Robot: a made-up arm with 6 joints. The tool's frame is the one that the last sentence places.
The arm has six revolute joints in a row. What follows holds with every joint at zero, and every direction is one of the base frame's. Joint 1 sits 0.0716 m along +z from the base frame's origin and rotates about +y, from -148.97 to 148.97 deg. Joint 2 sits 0.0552 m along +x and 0.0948 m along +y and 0.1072 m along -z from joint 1 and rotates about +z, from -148.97 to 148.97 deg. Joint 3 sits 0.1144 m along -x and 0.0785 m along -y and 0.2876 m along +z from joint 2 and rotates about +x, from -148.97 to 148.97 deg. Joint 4 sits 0.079 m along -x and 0.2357 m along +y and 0.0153 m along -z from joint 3 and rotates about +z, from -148.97 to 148.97 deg. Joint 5 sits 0.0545 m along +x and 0.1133 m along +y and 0.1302 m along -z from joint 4 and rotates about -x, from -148.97 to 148.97 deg. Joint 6 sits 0.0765 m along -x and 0.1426 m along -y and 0.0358 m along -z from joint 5 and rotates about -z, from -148.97 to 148.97 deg. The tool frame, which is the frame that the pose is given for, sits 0.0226 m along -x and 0.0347 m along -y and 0.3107 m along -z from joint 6; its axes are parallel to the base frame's.
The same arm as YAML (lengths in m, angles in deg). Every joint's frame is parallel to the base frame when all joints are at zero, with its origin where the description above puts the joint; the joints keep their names.
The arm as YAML. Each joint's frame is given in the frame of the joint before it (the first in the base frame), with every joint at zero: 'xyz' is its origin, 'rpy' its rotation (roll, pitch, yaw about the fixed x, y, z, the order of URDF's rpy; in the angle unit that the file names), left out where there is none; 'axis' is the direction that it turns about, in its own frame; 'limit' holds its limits. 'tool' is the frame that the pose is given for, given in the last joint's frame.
units:
  length: m
  angle: deg
joints:
  - name: joint 1
    type: revolute
    origin:
      xyz: [0.0, 0.0, 0.0716]
    axis: [0.0, 1.0, 0.0]
    limit:
      lower: -148.97
      upper: 148.97
  - name: joint 2
    type: revolute
    origin:
      xyz: [0.0552, 0.0948, -0.1072]
    axis: [0.0, 0.0, 1.0]
    limit:
      lower: -148.97
      upper: 148.97
  - name: joint 3
    type: revolute
    origin:
      xyz: [-0.1144, -0.0785, 0.2876]
    axis: [1.0, 0.0, 0.0]
    limit:
      lower: -148.97
      upper: 148.97
  - name: joint 4
    type: revolute
    origin:
      xyz: [-0.079, 0.2357, -0.0153]
    axis: [0.0, 0.0, 1.0]
    limit:
      lower: -148.97
      upper: 148.97
  - name: joint 5
    type: revolute
    origin:
      xyz: [0.0545, 0.1133, -0.1302]
    axis: [-1.0, 0.0, 0.0]
    limit:
      lower: -148.97
      upper: 148.97
  - name: joint 6
    type: revolute
    origin:
      xyz: [-0.0765, -0.1426, -0.0358]
    axis: [0.0, 0.0, -1.0]
    limit:
      lower: -148.97
      upper: 148.97
tool:
  origin:
    xyz: [-0.0226, -0.0347, -0.3107]

